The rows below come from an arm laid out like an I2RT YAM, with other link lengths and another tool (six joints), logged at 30 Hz.
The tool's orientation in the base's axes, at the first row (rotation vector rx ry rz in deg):
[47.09 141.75 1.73]
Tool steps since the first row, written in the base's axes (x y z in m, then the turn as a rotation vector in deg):
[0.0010 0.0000 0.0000 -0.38 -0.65 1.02]
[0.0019 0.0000 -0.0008 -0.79 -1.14 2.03]
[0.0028 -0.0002 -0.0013 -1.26 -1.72 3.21]
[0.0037 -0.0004 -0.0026 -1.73 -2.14 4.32]
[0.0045 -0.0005 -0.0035 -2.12 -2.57 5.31]
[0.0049 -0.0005 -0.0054 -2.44 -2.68 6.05]
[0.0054 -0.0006 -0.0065 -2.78 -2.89 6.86]
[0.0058 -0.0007 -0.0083 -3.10 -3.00 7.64]
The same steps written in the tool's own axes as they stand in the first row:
[-0.0007 0.0006 0.0005 -0.59 -0.55 -0.97]
[-0.0009 0.0009 0.0016 -1.07 -1.00 -1.97]
[-0.0014 0.0011 0.0025 -1.65 -1.51 -3.14]
[-0.0015 0.0012 0.0041 -2.09 -1.91 -4.26]
[-0.0017 0.0014 0.0053 -2.54 -2.30 -5.25]
[-0.0010 0.0013 0.0071 -2.74 -2.43 -6.03]
[-0.0009 0.0013 0.0083 -3.02 -2.64 -6.86]
[-0.0004 0.0011 0.0101 -3.23 -2.77 -7.67]

